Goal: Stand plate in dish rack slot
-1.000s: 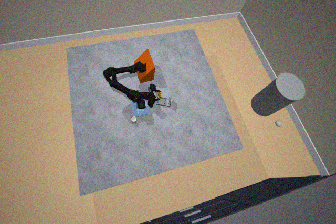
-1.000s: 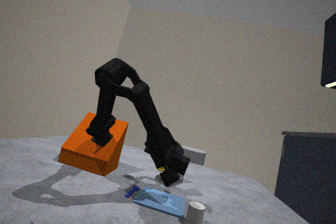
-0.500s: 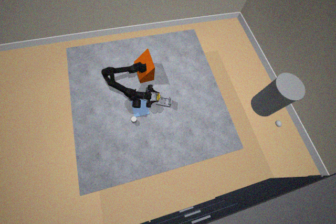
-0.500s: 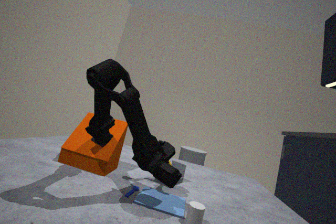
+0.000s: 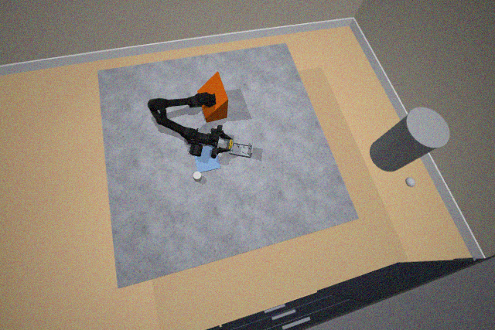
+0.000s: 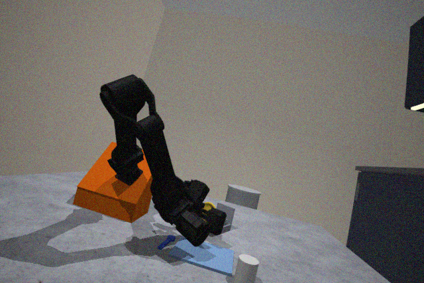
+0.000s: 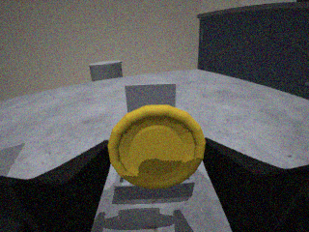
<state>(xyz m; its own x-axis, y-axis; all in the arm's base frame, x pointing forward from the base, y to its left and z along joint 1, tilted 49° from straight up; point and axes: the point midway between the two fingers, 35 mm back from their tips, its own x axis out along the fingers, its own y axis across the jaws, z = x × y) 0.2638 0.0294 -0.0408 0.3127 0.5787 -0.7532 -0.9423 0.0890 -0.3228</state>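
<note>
My gripper tip is now 20 mm short of the grey dish rack, 60 mm to the right of it and 40 mm above it. From my gripper tip the other things lie so: blue spoon 60 mm behind, 160 mm to the right, 60 mm below; yellow plate 10 mm to the right; white cup 150 mm ahead, 210 mm to the right, 40 mm below.
</note>
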